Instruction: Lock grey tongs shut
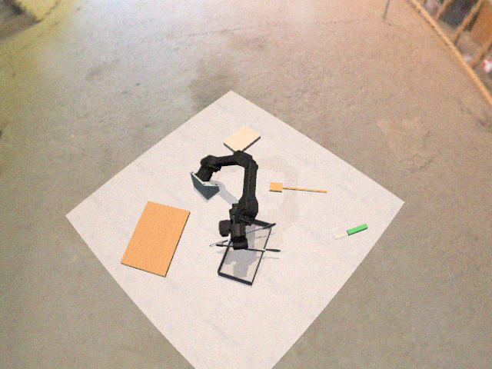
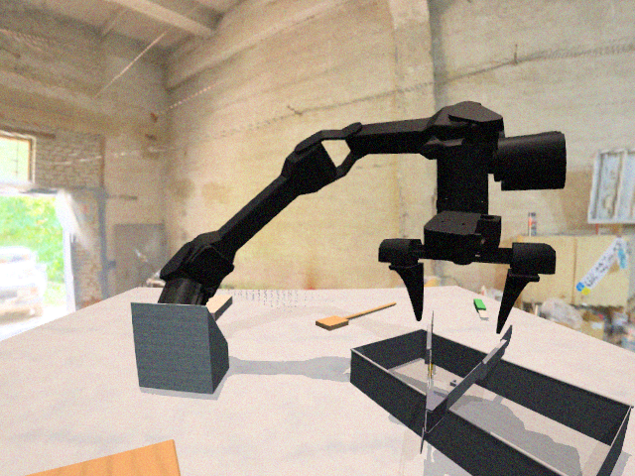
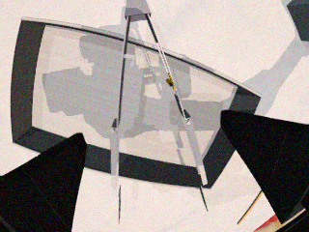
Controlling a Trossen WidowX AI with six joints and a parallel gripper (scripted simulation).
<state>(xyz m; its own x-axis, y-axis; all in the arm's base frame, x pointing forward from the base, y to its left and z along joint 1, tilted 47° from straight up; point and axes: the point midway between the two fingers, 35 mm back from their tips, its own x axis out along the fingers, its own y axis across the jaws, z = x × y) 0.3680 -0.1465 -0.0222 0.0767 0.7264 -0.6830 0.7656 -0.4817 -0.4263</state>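
Now: the roasting tin 10 cm below my gripper tip and 3 cm ahead of it. The rest, counted from my gripper tip: green-handled tool: 41 cm to the left, 34 cm ahead, 12 cm below; then wooden board: 34 cm behind, 25 cm to the right, 12 cm below; then pale flat block: 48 cm to the left, 45 cm behind, 11 cm below.
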